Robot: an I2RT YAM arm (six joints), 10 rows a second.
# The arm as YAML. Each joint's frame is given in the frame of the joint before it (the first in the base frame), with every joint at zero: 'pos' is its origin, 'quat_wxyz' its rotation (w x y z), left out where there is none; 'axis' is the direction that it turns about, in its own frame. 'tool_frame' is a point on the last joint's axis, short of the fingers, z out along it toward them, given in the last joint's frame.
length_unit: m
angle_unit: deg
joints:
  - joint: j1
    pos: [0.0, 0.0, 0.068]
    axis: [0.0, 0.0, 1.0]
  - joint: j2
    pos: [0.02, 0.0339, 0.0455]
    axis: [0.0, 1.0, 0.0]
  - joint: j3
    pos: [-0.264, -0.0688, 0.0]
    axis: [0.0, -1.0, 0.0]
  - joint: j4
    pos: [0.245, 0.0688, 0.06]
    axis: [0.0, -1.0, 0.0]
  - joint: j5
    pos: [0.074, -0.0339, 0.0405]
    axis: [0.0, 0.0, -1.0]
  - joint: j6
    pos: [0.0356, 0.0, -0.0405]
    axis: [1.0, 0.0, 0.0]
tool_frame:
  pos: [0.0, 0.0, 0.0]
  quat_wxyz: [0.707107, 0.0, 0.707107, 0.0]
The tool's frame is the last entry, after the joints.
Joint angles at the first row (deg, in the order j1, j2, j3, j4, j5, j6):
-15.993, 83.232, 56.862, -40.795, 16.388, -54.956
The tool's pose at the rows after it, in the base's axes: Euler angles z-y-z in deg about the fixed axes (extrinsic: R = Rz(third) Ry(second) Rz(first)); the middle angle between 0 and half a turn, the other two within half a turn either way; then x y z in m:
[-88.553, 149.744, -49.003, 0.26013, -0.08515, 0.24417]
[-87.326, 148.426, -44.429, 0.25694, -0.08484, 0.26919]
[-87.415, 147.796, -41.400, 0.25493, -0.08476, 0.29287]
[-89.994, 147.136, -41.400, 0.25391, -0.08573, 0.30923]
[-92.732, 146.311, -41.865, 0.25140, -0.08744, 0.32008]
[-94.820, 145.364, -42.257, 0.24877, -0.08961, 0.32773]
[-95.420, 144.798, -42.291, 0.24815, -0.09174, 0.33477]
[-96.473, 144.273, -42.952, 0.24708, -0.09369, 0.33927]
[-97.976, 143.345, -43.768, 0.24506, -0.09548, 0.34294]
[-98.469, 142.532, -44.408, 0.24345, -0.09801, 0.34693]
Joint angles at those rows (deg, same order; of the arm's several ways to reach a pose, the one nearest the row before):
-16.084, 80.359, 59.220, -42.772, 15.892, -59.339
-16.419, 78.322, 62.864, -46.058, 14.235, -62.946
-16.700, 77.490, 67.363, -50.095, 12.867, -66.150
-16.947, 77.429, 70.899, -53.011, 12.981, -69.089
-17.419, 77.083, 72.940, -54.605, 13.270, -72.013
-18.009, 76.645, 74.150, -55.300, 13.499, -74.485
-18.496, 76.748, 75.712, -56.122, 13.449, -75.605
-18.931, 76.727, 76.626, -56.595, 13.751, -76.583
-19.374, 76.343, 76.980, -56.511, 14.274, -77.984
-19.973, 76.146, 77.566, -56.513, 14.574, -78.639

